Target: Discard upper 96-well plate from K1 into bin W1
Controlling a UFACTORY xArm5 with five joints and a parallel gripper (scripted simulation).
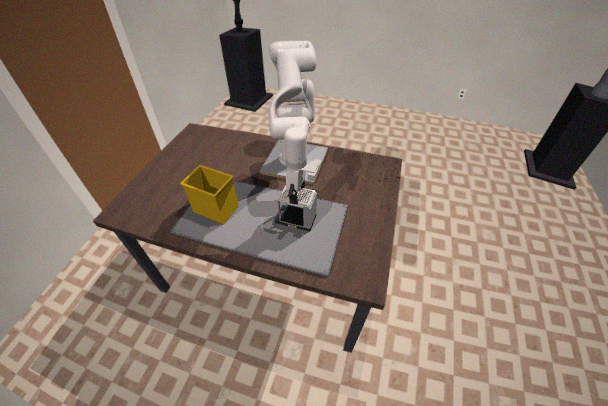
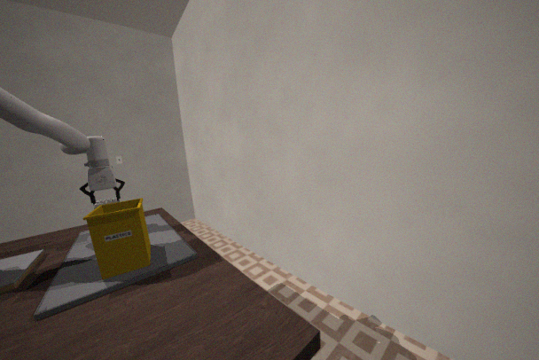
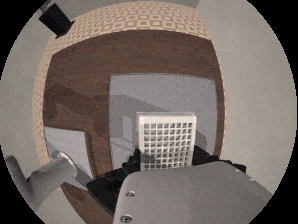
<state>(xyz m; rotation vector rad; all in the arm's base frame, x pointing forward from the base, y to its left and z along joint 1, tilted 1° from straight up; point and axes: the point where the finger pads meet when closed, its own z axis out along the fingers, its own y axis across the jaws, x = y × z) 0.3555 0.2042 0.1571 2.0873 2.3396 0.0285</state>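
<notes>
Now: the yellow plastics bin W1 90 mm ahead of my hand, 370 mm to the right of it and 70 mm below it. Also, from my hand: white 96-well plate: 10 mm below.
</notes>
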